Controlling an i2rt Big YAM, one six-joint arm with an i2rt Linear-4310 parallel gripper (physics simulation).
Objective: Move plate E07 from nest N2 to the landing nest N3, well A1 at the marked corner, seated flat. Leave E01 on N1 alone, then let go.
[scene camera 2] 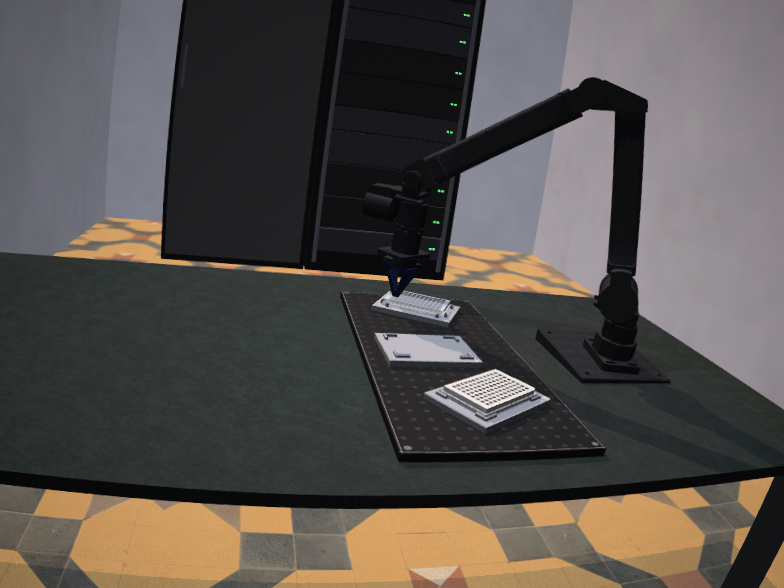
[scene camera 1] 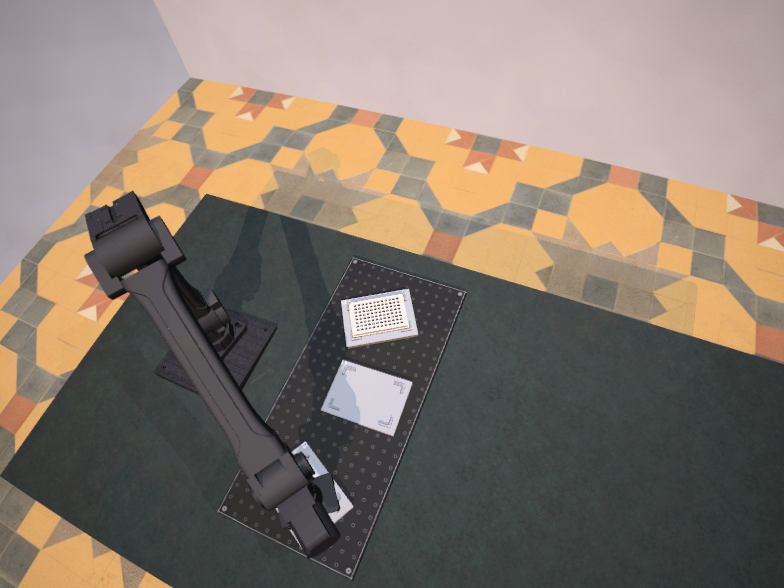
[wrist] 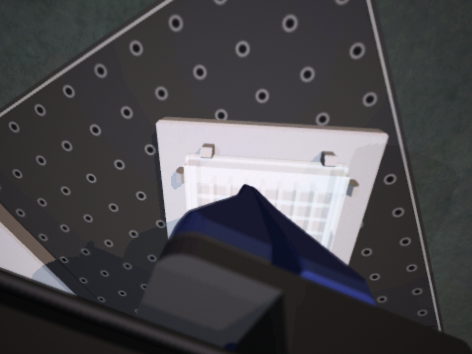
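Observation:
A clear gridded plate [scene camera 2: 425, 304] [wrist: 305, 200] lies on a pale nest [scene camera 1: 345, 505] [scene camera 2: 411, 317] [wrist: 280, 137] at one end of the board. In the wrist view it looks flat between the visible corner posts. My gripper [scene camera 2: 396, 294] [wrist: 244, 195] is shut and empty, its blue fingertips together just above the clear plate, covering part of it. A white many-well plate [scene camera 1: 378, 314] [scene camera 2: 488, 390] sits on another nest [scene camera 1: 412, 325] [scene camera 2: 459, 411] at the opposite end. The middle nest [scene camera 1: 376, 398] [scene camera 2: 430, 350] holds no plate. Plate and nest labels cannot be read; the marked corner cannot be made out.
The nests stand on a dark perforated board [scene camera 1: 436, 303] [scene camera 2: 430, 436] [wrist: 115, 60] on a dark green table [scene camera 1: 569, 443] [scene camera 2: 221, 379]. The arm's base plate [scene camera 1: 259, 344] [scene camera 2: 569, 360] is beside the board. A dark cabinet [scene camera 2: 246, 126] and a server rack [scene camera 2: 386, 113] stand behind the table.

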